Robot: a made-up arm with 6 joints.
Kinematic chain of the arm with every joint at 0, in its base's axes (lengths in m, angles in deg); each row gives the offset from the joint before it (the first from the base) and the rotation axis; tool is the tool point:
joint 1: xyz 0 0 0.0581 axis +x
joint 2: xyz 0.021 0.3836 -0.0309 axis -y
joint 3: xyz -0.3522 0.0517 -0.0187 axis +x
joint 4: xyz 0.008 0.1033 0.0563 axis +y
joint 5: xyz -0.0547 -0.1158 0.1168 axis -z
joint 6: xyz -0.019 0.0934 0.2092 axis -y
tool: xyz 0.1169 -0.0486 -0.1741
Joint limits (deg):
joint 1: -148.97..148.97
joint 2: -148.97..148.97
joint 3: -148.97..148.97
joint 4: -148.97..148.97
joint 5: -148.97..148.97
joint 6: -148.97..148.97
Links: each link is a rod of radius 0.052 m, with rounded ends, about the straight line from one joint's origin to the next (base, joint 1, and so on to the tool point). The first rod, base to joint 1, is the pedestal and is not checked.
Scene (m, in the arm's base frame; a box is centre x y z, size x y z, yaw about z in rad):
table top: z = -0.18
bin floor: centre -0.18 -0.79 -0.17 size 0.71 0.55 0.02 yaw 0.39
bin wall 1: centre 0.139 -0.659 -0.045 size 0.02 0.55 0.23 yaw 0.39
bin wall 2: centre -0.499 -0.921 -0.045 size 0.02 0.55 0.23 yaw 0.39
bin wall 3: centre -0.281 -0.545 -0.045 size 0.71 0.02 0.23 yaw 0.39
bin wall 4: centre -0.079 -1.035 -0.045 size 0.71 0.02 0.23 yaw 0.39
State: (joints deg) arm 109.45 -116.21 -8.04 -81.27 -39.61 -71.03
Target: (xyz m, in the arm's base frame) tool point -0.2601 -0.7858 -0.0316
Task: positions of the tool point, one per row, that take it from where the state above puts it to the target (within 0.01 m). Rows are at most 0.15 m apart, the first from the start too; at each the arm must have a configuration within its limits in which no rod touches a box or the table.
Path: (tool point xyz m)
1: 0.0470 -0.6573 0.1461
2: -0.0592 -0.7139 0.0796
3: -0.1635 -0.7566 0.0215
4: -0.2601 -0.7858 -0.0317

